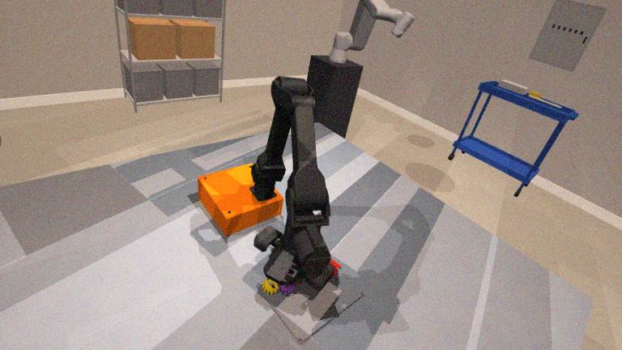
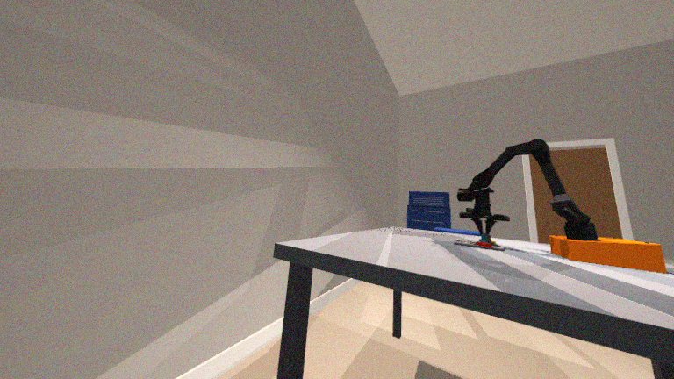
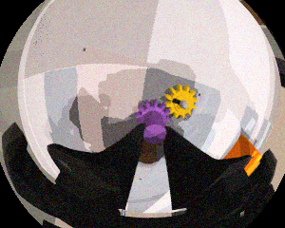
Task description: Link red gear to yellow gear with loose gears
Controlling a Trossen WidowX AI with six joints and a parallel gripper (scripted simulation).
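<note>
My gripper tip is 1 cm above the purple gear. Also, from my gripper tip: teal gear 8 cm to the left, 2 cm below; then yellow gear 2 cm behind, 3 cm to the right, 3 cm below; then brown gear 1 cm behind, 3 cm to the left, 2 cm below.
</note>
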